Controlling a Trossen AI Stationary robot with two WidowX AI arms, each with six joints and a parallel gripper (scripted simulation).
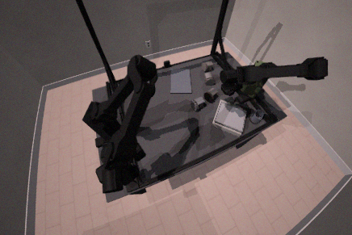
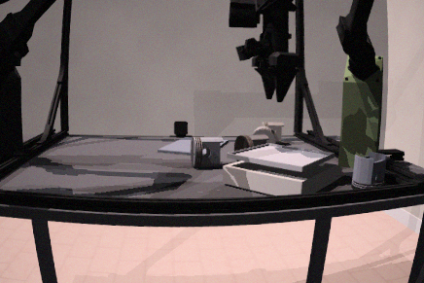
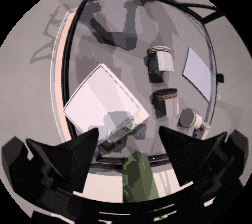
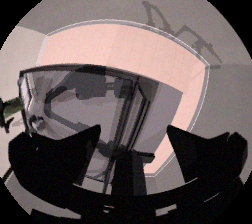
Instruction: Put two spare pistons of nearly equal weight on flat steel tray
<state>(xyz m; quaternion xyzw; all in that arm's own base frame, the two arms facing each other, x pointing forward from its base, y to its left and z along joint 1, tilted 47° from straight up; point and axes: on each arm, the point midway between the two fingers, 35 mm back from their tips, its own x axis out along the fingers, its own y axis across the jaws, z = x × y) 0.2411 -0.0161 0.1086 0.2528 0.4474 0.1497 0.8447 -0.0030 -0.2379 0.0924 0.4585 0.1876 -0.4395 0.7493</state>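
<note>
The piston is 390 mm behind my left hand, 70 mm to the left of it and 170 mm below it. The rest, counted from my left hand: flat grey steel tray 340 mm behind, 160 mm to the right, 200 mm below; then white scale pan 70 mm ahead, 10 mm to the left, 150 mm below.
</note>
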